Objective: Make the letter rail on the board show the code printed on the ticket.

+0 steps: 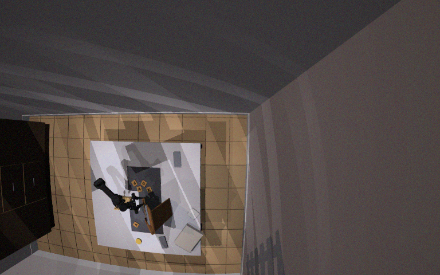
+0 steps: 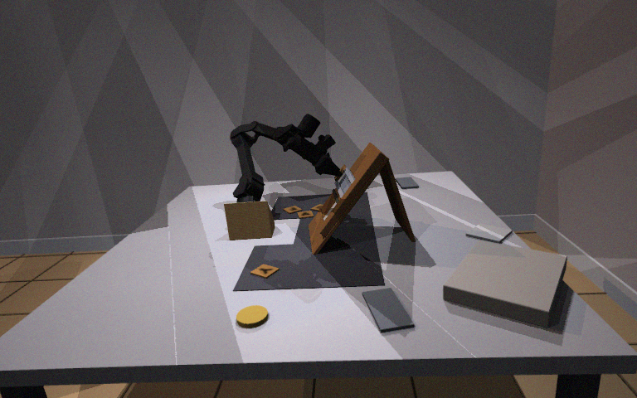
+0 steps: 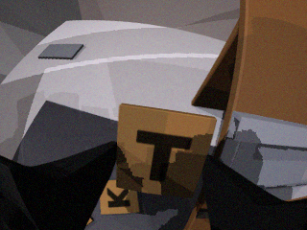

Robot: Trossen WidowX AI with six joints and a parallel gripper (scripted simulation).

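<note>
The white ticket is 19 cm to the right of my gripper tip, 8 cm below it and 1 cm behind it. The rest, counted from my gripper tip: letter tile right at my gripper tip; pale slab 47 cm ahead, 16 cm below, 15 cm to the right; dark mat 17 cm below, 11 cm to the right, 11 cm behind.
</note>
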